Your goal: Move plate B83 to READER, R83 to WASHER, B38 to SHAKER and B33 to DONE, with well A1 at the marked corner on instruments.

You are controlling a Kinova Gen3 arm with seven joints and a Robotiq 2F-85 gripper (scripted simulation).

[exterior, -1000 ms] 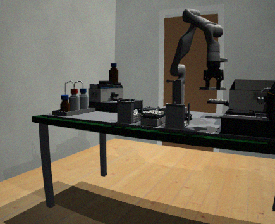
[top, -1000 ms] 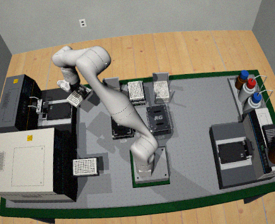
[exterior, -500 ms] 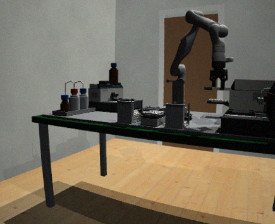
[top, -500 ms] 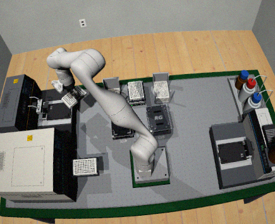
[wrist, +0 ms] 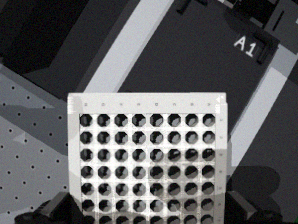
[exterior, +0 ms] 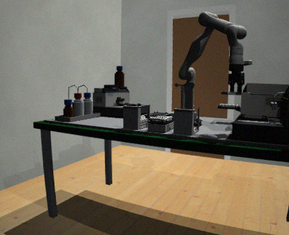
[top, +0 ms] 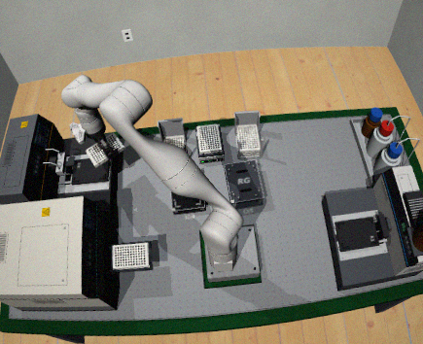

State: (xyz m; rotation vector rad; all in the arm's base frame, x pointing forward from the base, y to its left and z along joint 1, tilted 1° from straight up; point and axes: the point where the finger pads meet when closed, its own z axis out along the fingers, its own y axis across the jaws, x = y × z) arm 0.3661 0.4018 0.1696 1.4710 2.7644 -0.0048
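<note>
The washer tray is 10 mm behind my hand, 100 mm to the left of it and 130 mm below it. From my hand the other things lie so: dark reader tray: 370 mm behind, 90 mm to the right, 110 mm below; N6 nest: 80 mm behind, 280 mm to the right, 190 mm below; white reader housing: 390 mm behind, 200 mm to the left, 20 mm above.
</note>
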